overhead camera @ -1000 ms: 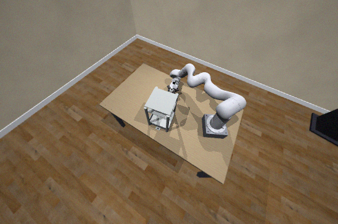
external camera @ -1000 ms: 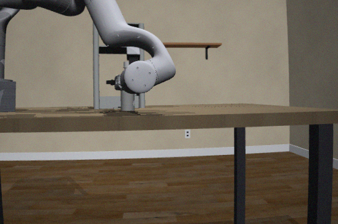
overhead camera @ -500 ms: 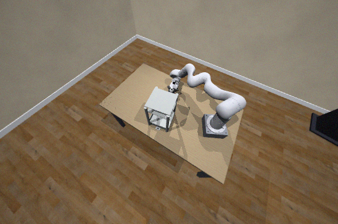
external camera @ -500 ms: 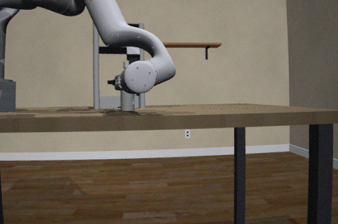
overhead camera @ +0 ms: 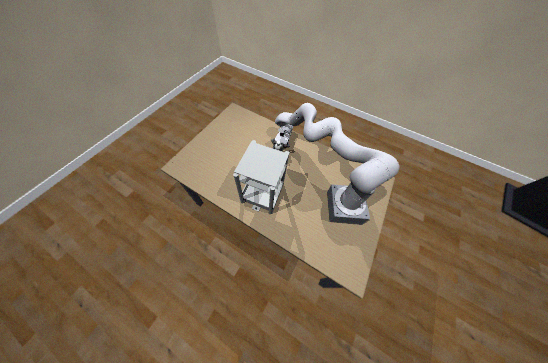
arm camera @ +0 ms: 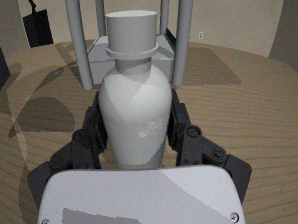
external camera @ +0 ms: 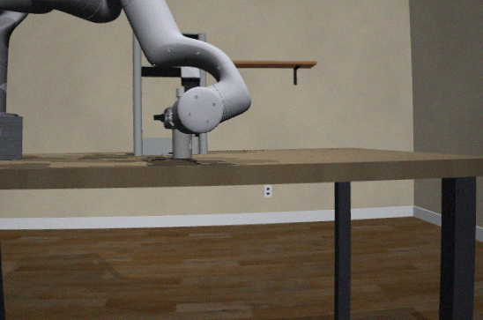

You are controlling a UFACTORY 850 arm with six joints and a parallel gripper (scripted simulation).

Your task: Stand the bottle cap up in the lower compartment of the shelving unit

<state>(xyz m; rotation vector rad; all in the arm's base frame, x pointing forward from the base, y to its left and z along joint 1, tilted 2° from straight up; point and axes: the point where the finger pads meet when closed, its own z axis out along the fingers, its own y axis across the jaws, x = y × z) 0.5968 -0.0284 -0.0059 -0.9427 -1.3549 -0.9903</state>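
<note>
My hand is 1 cm below the white bottle. From my hand the other things lie so: shelving unit 11 cm behind, 30 cm to the left, 9 cm above.
</note>
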